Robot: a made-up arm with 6 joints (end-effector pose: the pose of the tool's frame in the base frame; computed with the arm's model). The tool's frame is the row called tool. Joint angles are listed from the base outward.
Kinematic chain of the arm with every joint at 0, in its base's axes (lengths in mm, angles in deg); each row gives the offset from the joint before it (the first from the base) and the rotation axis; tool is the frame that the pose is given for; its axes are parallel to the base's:
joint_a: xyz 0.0 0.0 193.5 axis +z
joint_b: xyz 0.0 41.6 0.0 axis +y
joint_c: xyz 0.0 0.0 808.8 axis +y
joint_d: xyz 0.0 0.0 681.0 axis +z
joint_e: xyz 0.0 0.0 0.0 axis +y
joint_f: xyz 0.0 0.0 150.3 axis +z
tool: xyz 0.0 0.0 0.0
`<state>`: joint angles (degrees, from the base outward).
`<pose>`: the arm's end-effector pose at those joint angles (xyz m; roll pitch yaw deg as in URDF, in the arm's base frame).
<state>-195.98 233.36 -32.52 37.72 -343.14 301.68</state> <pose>0.9182 -0.3340 -1.0478 156.97 -27.97 8.48</pose>
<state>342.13 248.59 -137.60 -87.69 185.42 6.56</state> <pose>-0.2272 0.1319 -0.2915 -68.77 5.91 68.61</pose>
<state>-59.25 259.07 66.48 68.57 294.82 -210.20</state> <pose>-0.7156 1.0359 0.6255 12.44 80.66 -167.81</pose>
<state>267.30 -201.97 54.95 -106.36 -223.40 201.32</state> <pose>-0.0582 -0.0130 -1.0521 -25.13 56.16 -171.92</pose>
